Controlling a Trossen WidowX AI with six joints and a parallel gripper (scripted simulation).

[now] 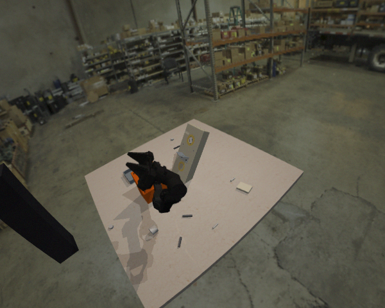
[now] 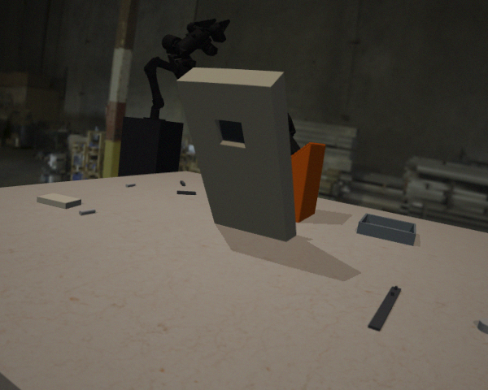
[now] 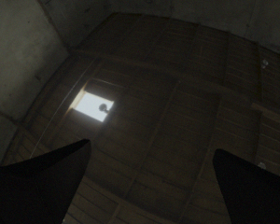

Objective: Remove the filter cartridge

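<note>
Right now my gripper tip is 570 mm short of the round filter cartridge, 330 mm to the right of it and 370 mm above it. From my gripper tip the other things lie so: tan service panel 520 mm ahead, 340 mm to the left, 450 mm below.
</note>
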